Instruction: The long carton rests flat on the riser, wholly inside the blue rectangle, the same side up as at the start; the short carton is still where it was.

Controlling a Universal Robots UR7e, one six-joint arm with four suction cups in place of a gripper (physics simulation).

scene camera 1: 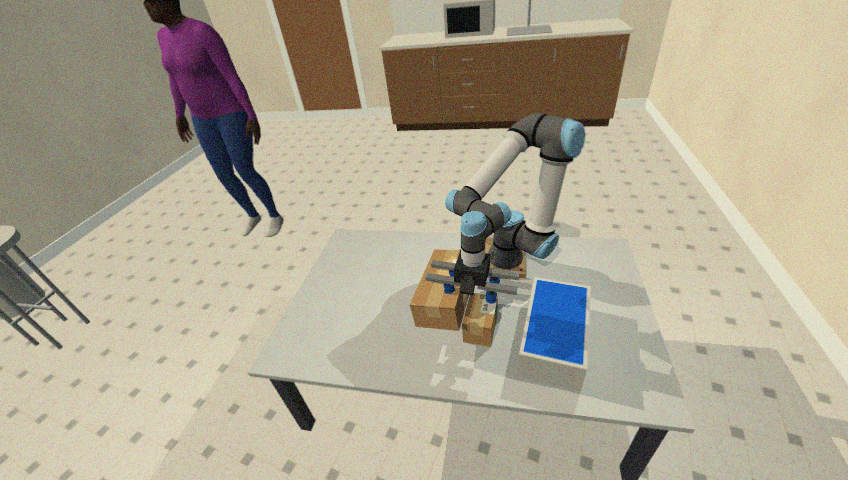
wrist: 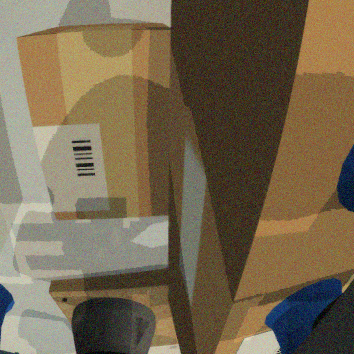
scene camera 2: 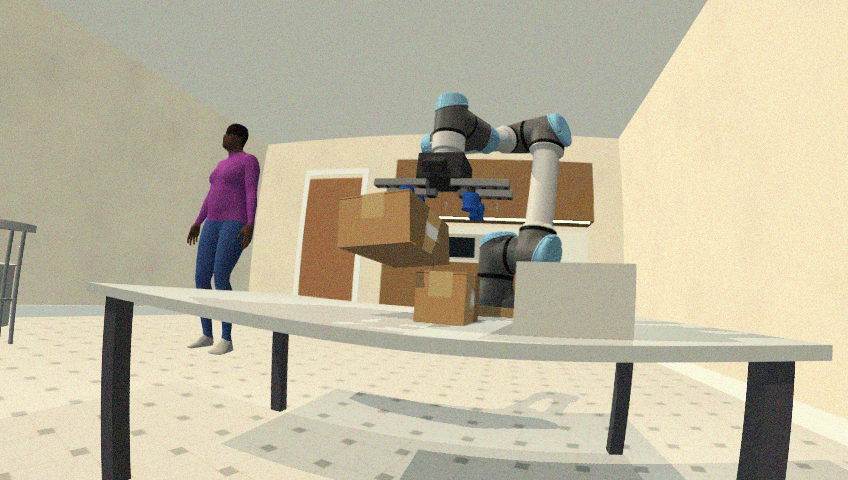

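Seen in the pictures: end effector, tool point: (wrist: 125,237) (scene camera 2: 441,213); arm's base, origin of the base link: (scene camera 1: 505,257) (wrist: 113,318) (scene camera 2: 492,306).
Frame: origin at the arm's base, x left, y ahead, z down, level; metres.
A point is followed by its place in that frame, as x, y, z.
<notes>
The long carton (scene camera 1: 437,297) {-0.150, 0.492, -0.219} (scene camera 2: 374,223) {-0.147, 0.538, -0.159} (wrist: 320,145) {-0.094, 0.457, -0.223} hangs from the left-hand cups of my suction gripper (scene camera 1: 471,284) {-0.052, 0.416, -0.205} (scene camera 2: 441,195), off the table, its far end looking a little lower in scene camera 2. The other cups hold nothing and hang in the air above the short carton's level. The short carton (scene camera 1: 479,327) {-0.018, 0.466, -0.072} (scene camera 2: 443,300) {-0.020, 0.466, -0.021} (wrist: 102,95) {-0.033, 0.423, -0.078} stands on the table, below and to the right of the long one, its white barcode label facing up. The riser (scene camera 1: 553,372) {0.237, 0.560, -0.039} (scene camera 2: 574,300) {0.226, 0.559, -0.033} stands to the right, with the blue rectangle (scene camera 1: 556,321) {0.231, 0.398, -0.093} on top.
The table (scene camera 1: 333,297) {-0.680, 0.376, 0.027} (scene camera 2: 238,309) {-0.323, 0.704, 0.027} carries the arm's base (scene camera 1: 507,254) {0.017, 0.056, -0.070} (scene camera 2: 496,285) {0.019, 0.057, -0.065} behind the cartons. A person (scene camera 1: 202,77) (scene camera 2: 235,190) is beyond the table on the left. A stool (scene camera 1: 35,291) (scene camera 2: 8,261) is at the far left.
</notes>
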